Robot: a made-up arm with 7 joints. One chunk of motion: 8 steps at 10 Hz.
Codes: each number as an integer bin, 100 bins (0 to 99) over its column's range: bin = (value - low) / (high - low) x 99, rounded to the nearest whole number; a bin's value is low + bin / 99 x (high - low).
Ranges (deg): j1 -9.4..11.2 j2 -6.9..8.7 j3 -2..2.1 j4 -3.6..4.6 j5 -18.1..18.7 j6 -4.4..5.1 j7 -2.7..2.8
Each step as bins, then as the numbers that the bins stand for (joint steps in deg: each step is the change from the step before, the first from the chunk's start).
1 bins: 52 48 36 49 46 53 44
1 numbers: 1.420 0.664 -0.509 0.459 -1.001 0.686 -0.256
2 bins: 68 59 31 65 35 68 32
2 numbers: 4.749 2.397 -0.716 1.784 -5.090 2.125 -0.922
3 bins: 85 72 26 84 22 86 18
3 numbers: 8.287 4.445 -0.923 3.358 -9.922 3.853 -1.700
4 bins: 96 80 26 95 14 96 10
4 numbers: 10.576 5.706 -0.923 4.269 -12.896 4.812 -2.144
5 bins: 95 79 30 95 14 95 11
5 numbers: 10.368 5.548 -0.758 4.269 -12.896 4.716 -2.089
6 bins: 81 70 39 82 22 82 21
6 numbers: 7.455 4.130 -0.385 3.192 -9.922 3.469 -1.533
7 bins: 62 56 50 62 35 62 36
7 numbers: 3.501 1.924 0.071 1.535 -5.090 1.549 -0.700
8 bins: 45 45 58 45 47 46 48
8 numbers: -0.036 0.191 0.402 0.127 -0.629 0.014 -0.033
